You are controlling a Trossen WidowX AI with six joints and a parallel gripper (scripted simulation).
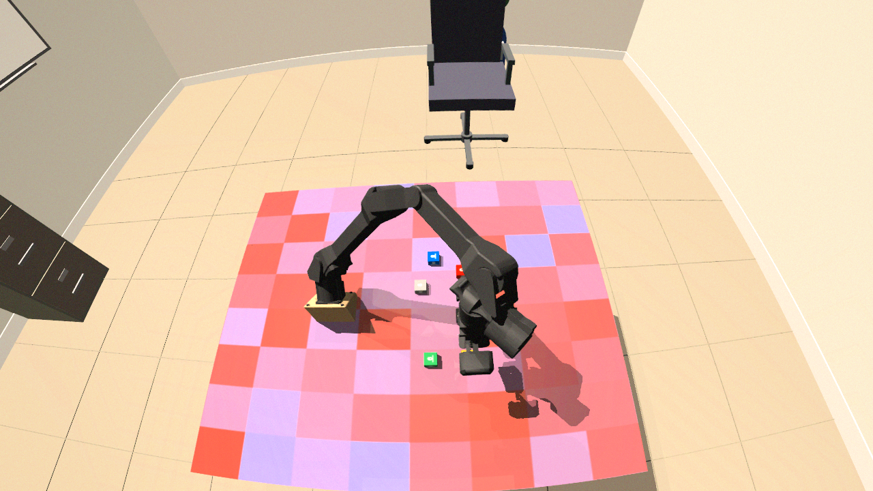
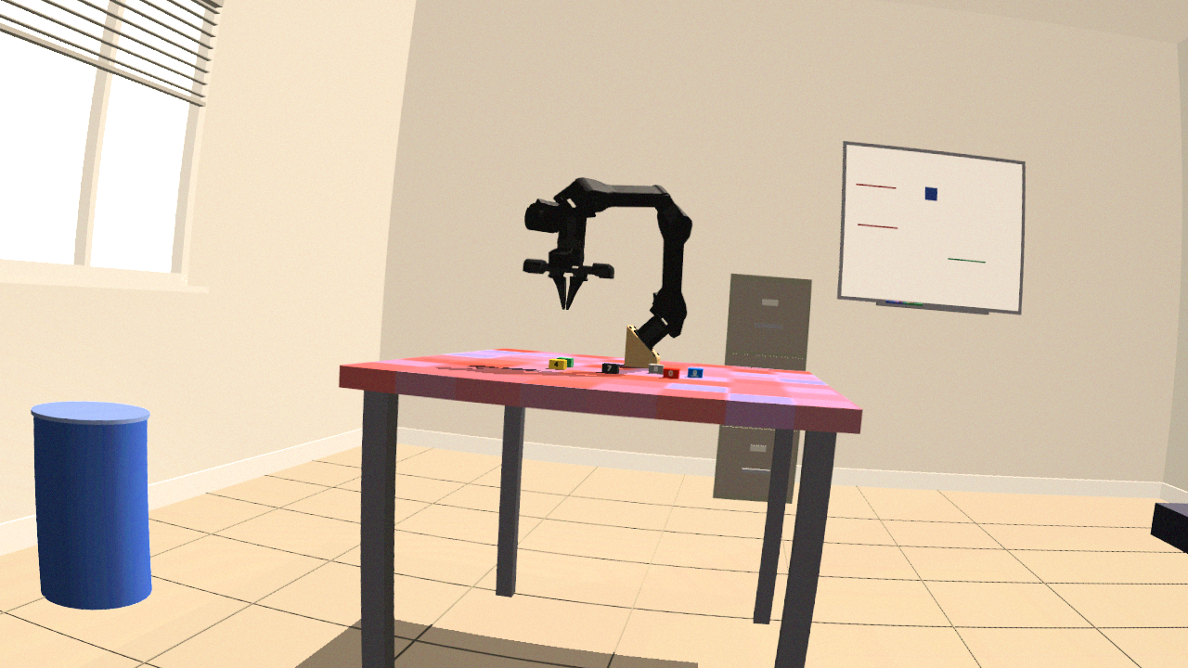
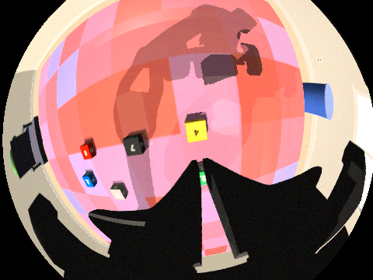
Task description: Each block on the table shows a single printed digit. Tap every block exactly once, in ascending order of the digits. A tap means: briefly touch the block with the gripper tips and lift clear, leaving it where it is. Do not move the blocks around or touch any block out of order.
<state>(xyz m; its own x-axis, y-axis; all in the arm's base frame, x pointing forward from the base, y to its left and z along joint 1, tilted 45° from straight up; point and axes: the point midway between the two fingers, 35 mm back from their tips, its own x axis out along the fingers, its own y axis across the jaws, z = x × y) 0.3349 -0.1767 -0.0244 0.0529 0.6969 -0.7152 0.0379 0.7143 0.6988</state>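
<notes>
The green block lies 12 cm below my gripper tip, 9 cm behind it and 1 cm to the right of it. Also, from my gripper tip: black block 12 cm below, 10 cm to the left, 1 cm behind; yellow block 12 cm below, 1 cm to the right; red block 23 cm to the left, 12 cm below.
</notes>
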